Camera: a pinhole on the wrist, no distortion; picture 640 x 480 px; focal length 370.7 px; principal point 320.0 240.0 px. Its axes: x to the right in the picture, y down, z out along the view. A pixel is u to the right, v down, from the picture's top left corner.
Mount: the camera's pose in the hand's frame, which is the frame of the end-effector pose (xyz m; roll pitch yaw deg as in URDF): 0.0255 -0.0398 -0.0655 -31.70 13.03 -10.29
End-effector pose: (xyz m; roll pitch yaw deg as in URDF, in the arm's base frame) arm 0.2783 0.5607 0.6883 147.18 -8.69 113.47
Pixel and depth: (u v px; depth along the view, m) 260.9 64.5 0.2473
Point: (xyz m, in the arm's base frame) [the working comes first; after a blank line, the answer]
In the camera's frame: -0.0394 -0.1171 0.2473

0.3390 0.6747 0.5158
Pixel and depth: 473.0 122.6 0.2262
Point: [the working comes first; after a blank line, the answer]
In the camera's frame: 0.0934 -0.0716 0.2262

0.2636 0.7642 0.5962
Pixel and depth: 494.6 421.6 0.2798
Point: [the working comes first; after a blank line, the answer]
In the camera's frame: 0.1318 0.1371 0.2798

0.3678 0.8459 0.7704
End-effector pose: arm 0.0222 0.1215 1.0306 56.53 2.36 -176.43
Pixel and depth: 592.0 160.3 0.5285
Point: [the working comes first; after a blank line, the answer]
In the camera's frame: 0.3878 -0.1136 0.5285

-0.5445 0.3453 1.2394
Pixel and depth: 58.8 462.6 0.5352
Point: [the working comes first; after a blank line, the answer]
In the camera's frame: -0.3771 0.3214 0.5352

0.1728 0.0710 1.6691
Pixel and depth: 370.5 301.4 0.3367
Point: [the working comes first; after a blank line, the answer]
In the camera's frame: 0.0459 0.0558 0.3367

-0.1570 0.1665 1.2555
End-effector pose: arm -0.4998 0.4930 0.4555 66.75 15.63 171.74
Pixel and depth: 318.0 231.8 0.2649
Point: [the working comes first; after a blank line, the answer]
In the camera's frame: -0.0014 -0.0059 0.2649

-0.6149 0.6226 0.5624
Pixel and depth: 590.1 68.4 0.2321
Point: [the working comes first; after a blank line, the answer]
In the camera's frame: 0.1691 -0.1074 0.2321

-0.7187 0.6780 0.3992
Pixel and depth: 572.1 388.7 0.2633
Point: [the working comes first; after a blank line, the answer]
In the camera's frame: 0.1791 0.1056 0.2633

-0.8049 0.5329 0.5334
